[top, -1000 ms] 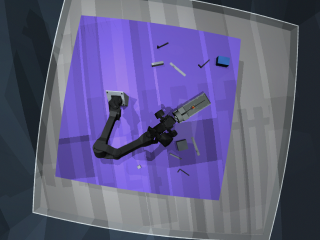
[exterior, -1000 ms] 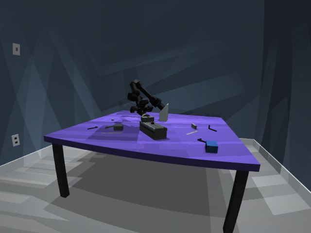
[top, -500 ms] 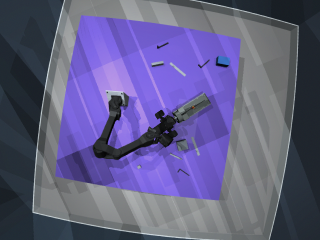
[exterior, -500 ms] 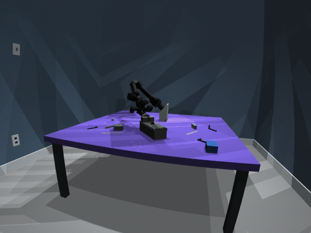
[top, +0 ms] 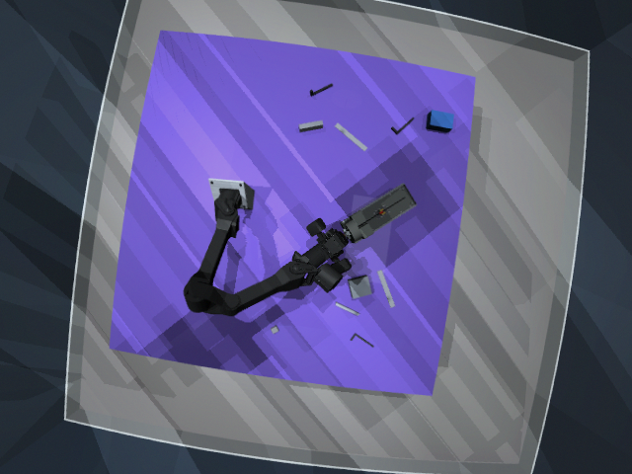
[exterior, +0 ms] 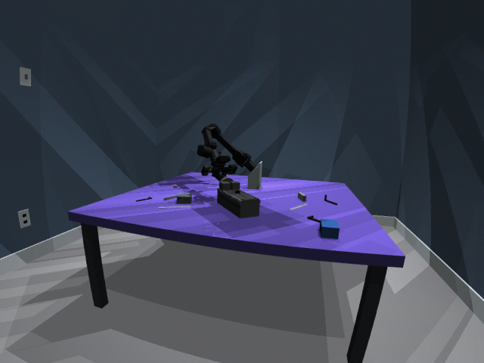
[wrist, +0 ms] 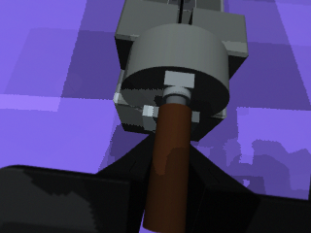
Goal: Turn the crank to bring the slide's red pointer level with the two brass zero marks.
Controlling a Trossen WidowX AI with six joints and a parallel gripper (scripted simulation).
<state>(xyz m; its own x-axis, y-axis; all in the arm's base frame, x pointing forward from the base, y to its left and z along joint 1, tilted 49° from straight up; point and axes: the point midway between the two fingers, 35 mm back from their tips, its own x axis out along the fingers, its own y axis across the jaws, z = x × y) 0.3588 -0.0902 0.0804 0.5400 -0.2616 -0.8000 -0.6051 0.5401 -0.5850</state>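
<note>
Now: the red pointer 130 mm ahead of my gripper tip, 90 mm to the left of it and 10 mm below it. Round my gripper tip: dark L-shaped key 380 mm to the right, 100 mm ahead, 90 mm below; brown crank handle 30 mm above, 10 mm to the right, 10 mm behind; grey block 180 mm to the right, 90 mm ahead, 70 mm below.
</note>
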